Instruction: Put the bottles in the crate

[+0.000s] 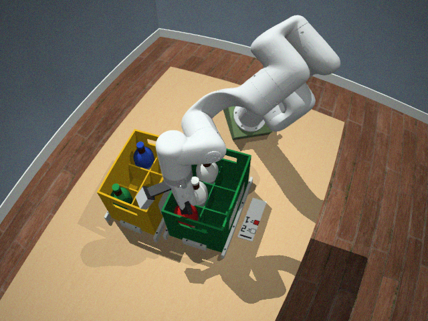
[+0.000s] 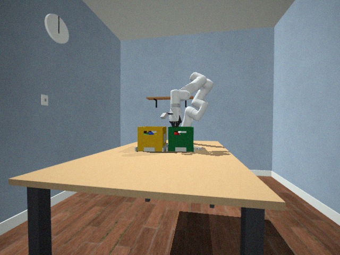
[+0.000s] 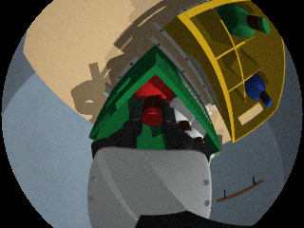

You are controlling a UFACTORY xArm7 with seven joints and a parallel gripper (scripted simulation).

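Now: the red-labelled bottle 7 cm below my hand. Round my hand: green-labelled bottle (10 cm ahead, 21 cm to the right, 8 cm below); green crate (10 cm behind, 1 cm to the left, 8 cm below); yellow crate (19 cm to the right, 8 cm below).
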